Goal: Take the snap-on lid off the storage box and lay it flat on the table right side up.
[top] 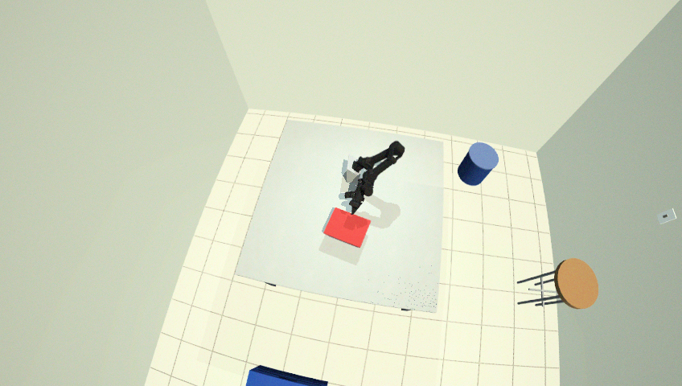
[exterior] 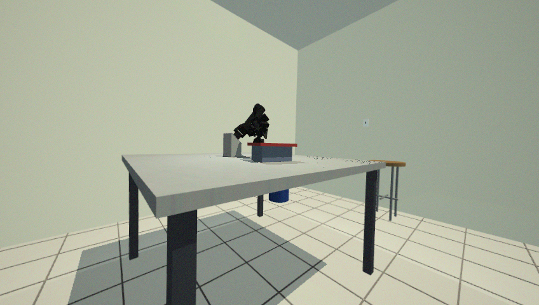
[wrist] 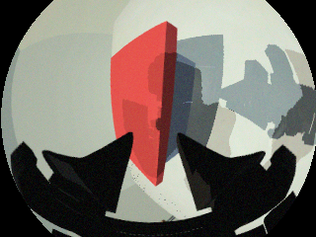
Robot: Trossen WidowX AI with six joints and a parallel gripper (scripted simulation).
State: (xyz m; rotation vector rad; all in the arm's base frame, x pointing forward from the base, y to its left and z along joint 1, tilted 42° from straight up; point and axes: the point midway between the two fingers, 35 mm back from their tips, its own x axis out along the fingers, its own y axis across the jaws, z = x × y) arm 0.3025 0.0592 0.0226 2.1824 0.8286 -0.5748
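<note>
Right now the red lid is 90 mm ahead of my gripper tip, 20 mm to the right of it and 10 mm below it. Round my gripper tip: grey-blue storage box: 90 mm ahead, 60 mm below, 20 mm to the right.
</note>
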